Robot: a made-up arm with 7 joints.
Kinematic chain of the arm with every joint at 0, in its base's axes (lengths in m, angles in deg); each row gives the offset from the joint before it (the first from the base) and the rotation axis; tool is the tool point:
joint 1: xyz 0 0 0.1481 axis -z
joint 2: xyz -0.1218 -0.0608 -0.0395 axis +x
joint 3: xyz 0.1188 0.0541 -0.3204 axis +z
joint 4: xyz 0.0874 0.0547 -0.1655 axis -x
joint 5: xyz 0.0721 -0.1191 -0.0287 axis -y
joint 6: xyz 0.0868 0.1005 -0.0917 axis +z
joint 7: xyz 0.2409 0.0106 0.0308 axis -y
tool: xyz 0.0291 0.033 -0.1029
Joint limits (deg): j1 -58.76..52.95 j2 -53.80..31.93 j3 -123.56..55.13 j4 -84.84..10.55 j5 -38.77..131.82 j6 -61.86..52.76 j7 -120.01..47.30
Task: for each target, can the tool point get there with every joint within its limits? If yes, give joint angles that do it. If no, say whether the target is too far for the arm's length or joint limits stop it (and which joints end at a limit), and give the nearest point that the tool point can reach.
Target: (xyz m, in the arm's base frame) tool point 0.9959 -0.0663 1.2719
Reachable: no: too far | nearest point 0.6598 -0.1971 0.2986 | short by 1.038 m
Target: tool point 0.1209 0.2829 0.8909
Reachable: no: joint limits stop it (at a limit: joint 2, joint 3, joint 4, joint 7) | nearest point 0.1386 0.3243 0.2202 | short by 0.672 m
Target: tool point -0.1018 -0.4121 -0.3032
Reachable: yes | joints -47.26 -17.65 -107.86 -45.37 112.93 -53.01 20.38
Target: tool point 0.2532 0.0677 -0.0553
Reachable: yes | joints 3.04 18.56 33.49 -19.16 107.09 -22.42 -19.88
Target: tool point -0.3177 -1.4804 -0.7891
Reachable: no: too far | nearest point -0.1819 -0.8477 -0.4149 | short by 0.748 m
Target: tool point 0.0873 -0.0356 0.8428
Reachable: no: joint limits stop it (at a limit: joint 1, joint 2, joint 4, joint 7) | nearest point 0.3041 -0.1762 0.2928 | short by 0.608 m
